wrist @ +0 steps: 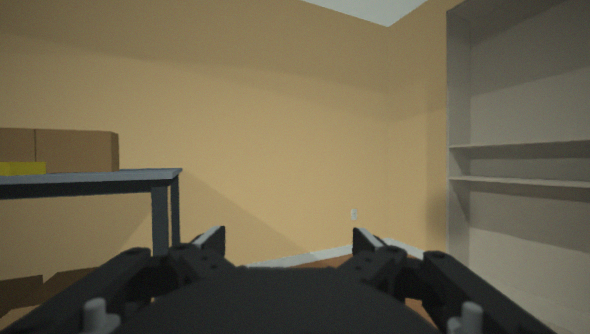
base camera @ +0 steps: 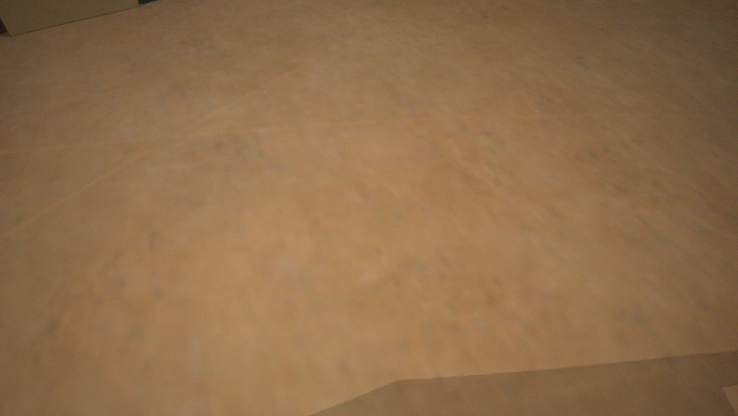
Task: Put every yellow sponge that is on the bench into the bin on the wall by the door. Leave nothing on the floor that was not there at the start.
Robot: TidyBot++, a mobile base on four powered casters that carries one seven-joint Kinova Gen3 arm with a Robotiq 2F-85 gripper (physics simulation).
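Places are measured from the arm's base along level axes (x ahead, y left, z up), in centimetres.
Where they show: gripper, fingertip midpoint: [wrist: 289,241].
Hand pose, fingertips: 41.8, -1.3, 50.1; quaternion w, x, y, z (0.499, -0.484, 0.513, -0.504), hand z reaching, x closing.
After its pixels a point has its place, as x, y, z.
A yellow block [wrist: 24,168] @[108.3, 89.0, 54.0], which looks like a sponge, lies on the bench [wrist: 160,174] @[115.0, 46.1, 51.1] at the left edge of the wrist view; part of it is cut off by the frame. My gripper [wrist: 289,241] @[41.7, -1.3, 50.1] is open and empty, pointing level into the room. The bench is to the left of the gripper and some way off. The bin and the door do not show in either view.
Brown boxes [wrist: 75,151] @[126.5, 87.5, 60.6] stand on the bench behind the yellow block. A tall grey shelf unit [wrist: 457,100] @[189.2, -127.2, 99.2] stands at the right. A yellow-tan wall [wrist: 280,150] @[231.6, 3.1, 65.6] with an outlet [wrist: 354,214] @[260.9, -72.3, 0.3] is ahead. A pale panel [base camera: 67,12] @[108.3, 64.4, -37.3] shows at the base view's top left.
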